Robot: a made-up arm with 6 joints.
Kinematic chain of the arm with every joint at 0, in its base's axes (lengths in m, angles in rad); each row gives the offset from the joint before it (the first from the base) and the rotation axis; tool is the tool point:
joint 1: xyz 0 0 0.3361 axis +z
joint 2: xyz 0 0 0 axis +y
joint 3: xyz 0 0 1.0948 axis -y
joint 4: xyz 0 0 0 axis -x
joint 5: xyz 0.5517 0 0 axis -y
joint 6: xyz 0 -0.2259 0 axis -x
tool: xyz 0 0 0
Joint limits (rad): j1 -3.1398..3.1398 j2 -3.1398..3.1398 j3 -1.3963..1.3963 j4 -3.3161..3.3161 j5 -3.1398..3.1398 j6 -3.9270..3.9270
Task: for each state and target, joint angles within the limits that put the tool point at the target. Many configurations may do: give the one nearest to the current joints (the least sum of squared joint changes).
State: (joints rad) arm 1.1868 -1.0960 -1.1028 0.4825 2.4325 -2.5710
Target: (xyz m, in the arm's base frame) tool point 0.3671 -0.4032 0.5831
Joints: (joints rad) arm 1.8833 -1.2544 -1.3963 -0.0698 2.4325 -2.5710
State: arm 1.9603 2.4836 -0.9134 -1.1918 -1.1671 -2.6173
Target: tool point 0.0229 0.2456 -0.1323
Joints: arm 1.8485 2.5023 -1.0493 -1.1641 -1.1671 -2.6173
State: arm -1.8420 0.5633 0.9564 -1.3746 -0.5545 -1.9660
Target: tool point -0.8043 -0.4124 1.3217
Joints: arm -2.5864 0.2896 0.5513 -1.2394 -0.5545 -1.9660
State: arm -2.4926 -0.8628 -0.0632 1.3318 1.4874 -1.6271
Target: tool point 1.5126 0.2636 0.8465
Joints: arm -2.9880 -1.4642 0.5688 1.4417 1.4874 -1.6271
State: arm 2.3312 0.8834 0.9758 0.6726 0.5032 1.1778
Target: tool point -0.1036 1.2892 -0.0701
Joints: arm 1.8178 1.4632 0.1091 0.3148 0.5032 1.1778
